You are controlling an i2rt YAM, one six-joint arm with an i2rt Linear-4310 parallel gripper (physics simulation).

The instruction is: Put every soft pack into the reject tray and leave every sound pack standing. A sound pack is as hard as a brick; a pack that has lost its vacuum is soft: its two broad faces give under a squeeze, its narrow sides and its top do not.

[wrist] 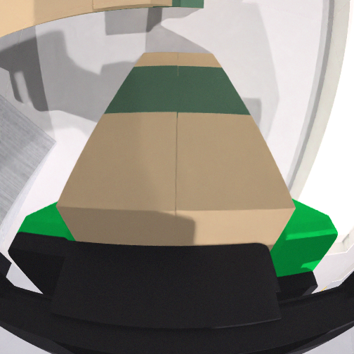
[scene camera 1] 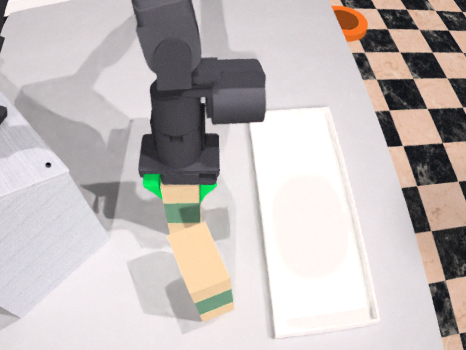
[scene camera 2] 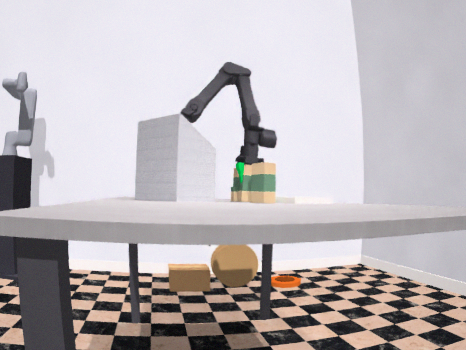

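Where they show: gripper, between the fingertips: (scene camera 1: 183, 198) (scene camera 2: 247, 183); arm's base, origin of its link: (scene camera 2: 176, 135).
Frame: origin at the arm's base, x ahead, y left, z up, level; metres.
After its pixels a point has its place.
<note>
My gripper (scene camera 1: 180, 191) @(x 0.277, y 0.043, z -0.176 m) (wrist: 175, 230) is shut on the middle tan pack (scene camera 1: 183, 212) @(x 0.281, y 0.018, z -0.172 m) (scene camera 2: 247, 183) @(x 0.273, y 0.016, z -0.176 m) (wrist: 177, 160), which has a green band and stands upright. The green fingers press on its left and right faces; whether those faces give I cannot tell. Another pack (scene camera 1: 202, 260) @(x 0.325, y -0.080, z -0.107 m) (scene camera 2: 263, 182) @(x 0.313, y -0.117, z -0.175 m) (wrist: 40, 12) stands upright at its near end in scene camera 1. A sliver of tan and green behind the finger in scene camera 2 looks like a further pack, mostly hidden. The white reject tray (scene camera 1: 295, 145) @(x 0.447, y 0.198, z -0.243 m) (scene camera 2: 315, 200) @(x 0.498, y -0.129, z -0.236 m) (wrist: 335, 150) lies right of the packs; no pack shows in it.
A large grey block (scene camera 1: 50, 240) @(x 0.104, y -0.057, z -0.139 m) (scene camera 2: 157, 160) @(x -0.056, y -0.090, z -0.106 m) (wrist: 20, 155) with a sloping top stands left of the packs. The table's right edge runs beyond the tray. An orange ring (scene camera 1: 355, 35) (scene camera 2: 286, 285) lies on the checkered floor.
</note>
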